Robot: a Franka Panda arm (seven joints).
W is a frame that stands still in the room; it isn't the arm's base.
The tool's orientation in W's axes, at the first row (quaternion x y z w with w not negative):
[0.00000, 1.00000, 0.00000, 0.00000]
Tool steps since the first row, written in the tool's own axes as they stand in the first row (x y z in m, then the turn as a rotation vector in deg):
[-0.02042, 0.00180, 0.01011, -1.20, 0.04, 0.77]
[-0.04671, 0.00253, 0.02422, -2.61, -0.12, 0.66]
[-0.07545, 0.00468, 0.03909, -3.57, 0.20, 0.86]
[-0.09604, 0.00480, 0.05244, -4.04, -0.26, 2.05]
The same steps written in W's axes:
[0.02042, 0.00180, -0.01011, 1.20, 0.04, -0.77]
[0.04671, 0.00253, -0.02422, 2.61, -0.12, -0.66]
[0.07545, 0.00468, -0.03909, 3.57, 0.20, -0.86]
[0.09604, 0.00480, -0.05244, 4.04, -0.26, -2.05]

